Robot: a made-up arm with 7 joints. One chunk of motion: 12 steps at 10 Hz.
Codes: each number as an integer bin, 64 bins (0 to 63) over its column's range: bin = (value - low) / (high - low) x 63, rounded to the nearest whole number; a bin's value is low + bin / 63 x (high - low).
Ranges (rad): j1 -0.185..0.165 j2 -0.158..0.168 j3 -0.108..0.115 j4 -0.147..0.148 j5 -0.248..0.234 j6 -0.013..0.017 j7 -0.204..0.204
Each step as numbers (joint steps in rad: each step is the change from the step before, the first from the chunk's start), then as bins.
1 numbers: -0.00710 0.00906 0.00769 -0.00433 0.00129 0.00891 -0.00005
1 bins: 32 32 33 30 33 46 31
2 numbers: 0.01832 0.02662 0.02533 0.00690 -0.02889 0.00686 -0.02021
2 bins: 37 36 38 33 29 42 28
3 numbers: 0.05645 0.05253 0.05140 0.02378 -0.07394 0.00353 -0.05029
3 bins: 43 41 45 36 23 35 24
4 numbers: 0.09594 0.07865 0.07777 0.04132 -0.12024 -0.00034 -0.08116
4 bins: 51 46 52 40 17 27 19
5 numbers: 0.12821 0.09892 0.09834 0.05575 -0.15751 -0.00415 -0.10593
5 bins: 56 50 58 43 12 19 15
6 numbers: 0.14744 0.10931 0.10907 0.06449 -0.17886 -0.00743 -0.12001
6 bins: 60 52 61 45 9 12 13
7 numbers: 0.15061 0.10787 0.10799 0.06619 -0.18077 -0.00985 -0.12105
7 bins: 60 51 61 46 9 7 13
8 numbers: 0.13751 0.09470 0.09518 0.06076 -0.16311 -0.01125 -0.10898
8 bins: 58 49 57 44 11 4 15
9 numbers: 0.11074 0.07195 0.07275 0.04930 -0.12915 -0.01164 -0.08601
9 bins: 53 44 51 42 16 3 18
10 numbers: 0.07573 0.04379 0.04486 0.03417 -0.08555 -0.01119 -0.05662
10 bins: 47 39 43 39 21 4 23
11 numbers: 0.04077 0.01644 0.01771 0.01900 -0.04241 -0.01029 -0.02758
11 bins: 41 34 36 35 27 6 27
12 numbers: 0.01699 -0.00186 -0.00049 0.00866 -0.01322 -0.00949 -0.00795
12 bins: 36 30 30 33 31 7 30
